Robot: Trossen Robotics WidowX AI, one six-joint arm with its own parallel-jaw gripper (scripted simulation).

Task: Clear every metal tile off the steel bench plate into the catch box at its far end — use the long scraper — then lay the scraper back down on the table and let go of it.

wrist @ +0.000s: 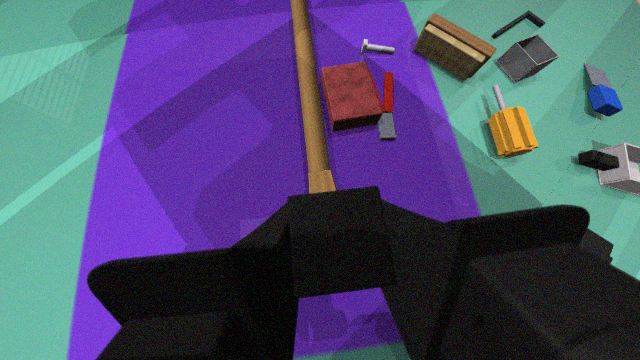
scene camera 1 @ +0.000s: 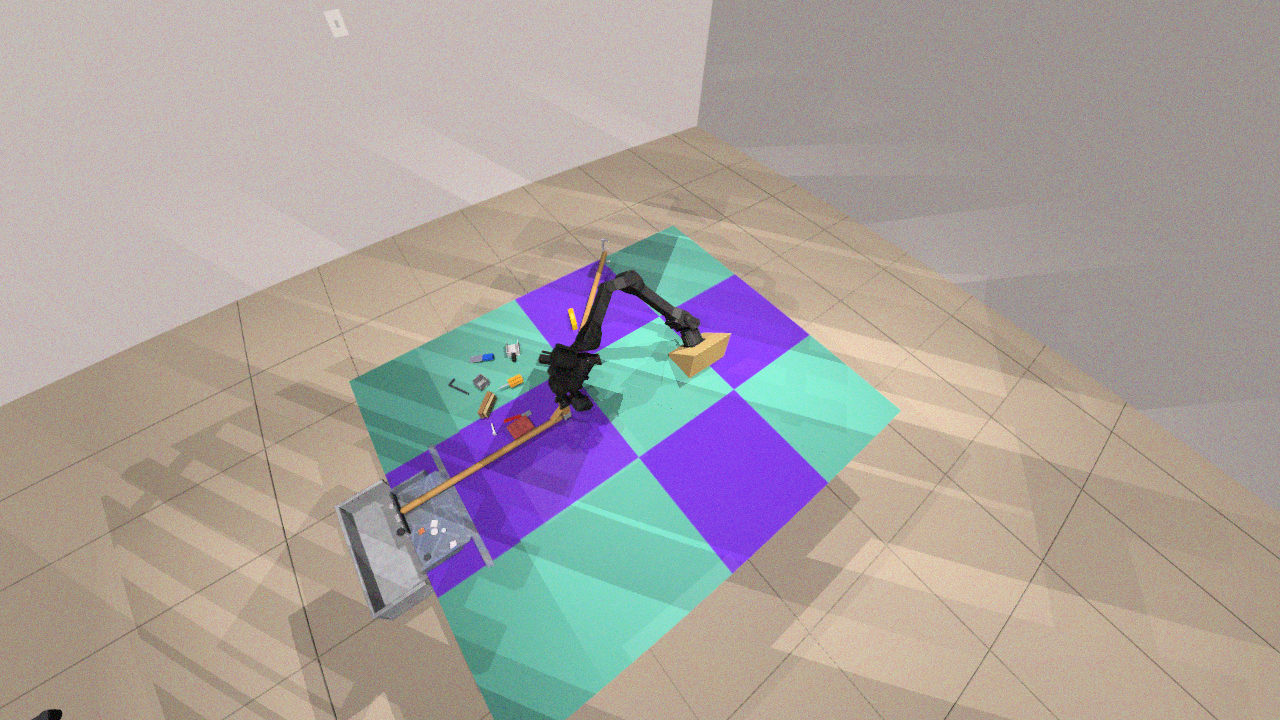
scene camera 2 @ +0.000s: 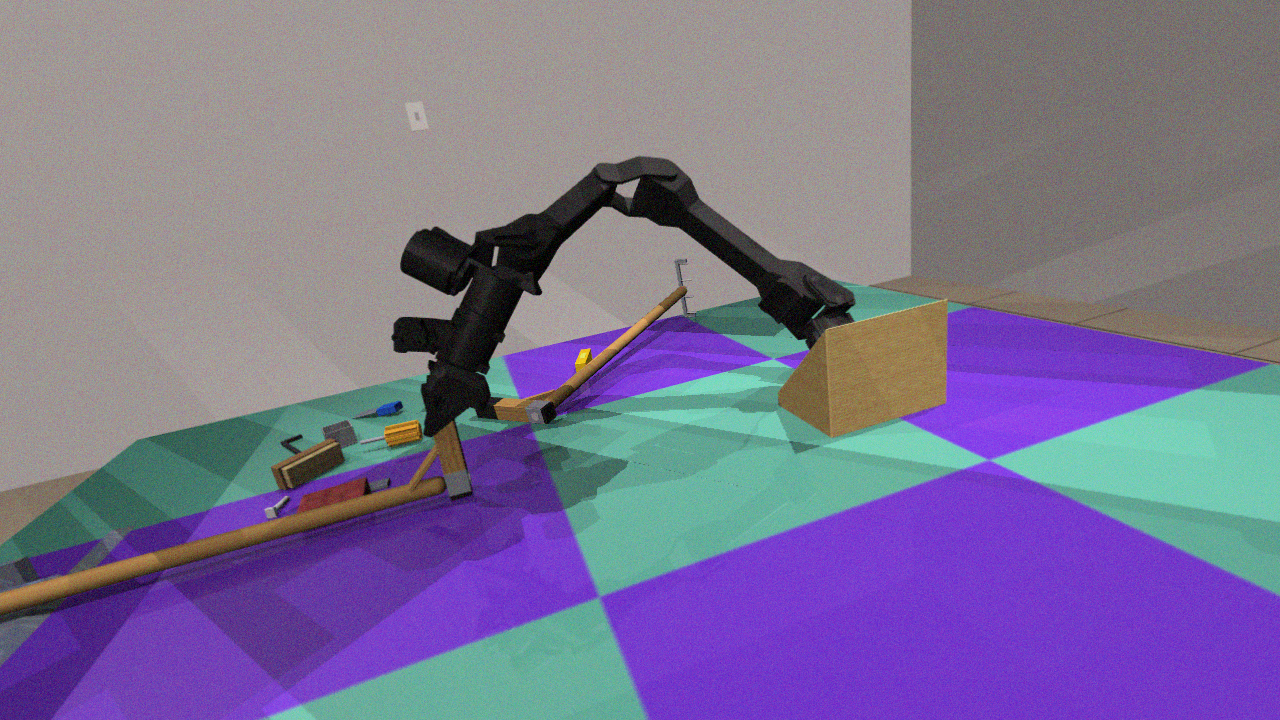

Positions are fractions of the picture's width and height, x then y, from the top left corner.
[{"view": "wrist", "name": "gripper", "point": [0.51,0.55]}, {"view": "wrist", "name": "long scraper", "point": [0.53,0.68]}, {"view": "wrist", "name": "red block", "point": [0.55,0.28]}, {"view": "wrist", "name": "wooden block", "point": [0.72,0.15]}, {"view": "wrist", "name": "orange screwdriver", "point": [0.80,0.37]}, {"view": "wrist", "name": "blue screwdriver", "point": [0.94,0.28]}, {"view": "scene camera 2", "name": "gripper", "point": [0.33,0.60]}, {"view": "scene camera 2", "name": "long scraper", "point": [0.36,0.66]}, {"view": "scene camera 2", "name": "wooden block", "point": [0.23,0.66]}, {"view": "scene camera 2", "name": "orange screwdriver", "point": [0.31,0.60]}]
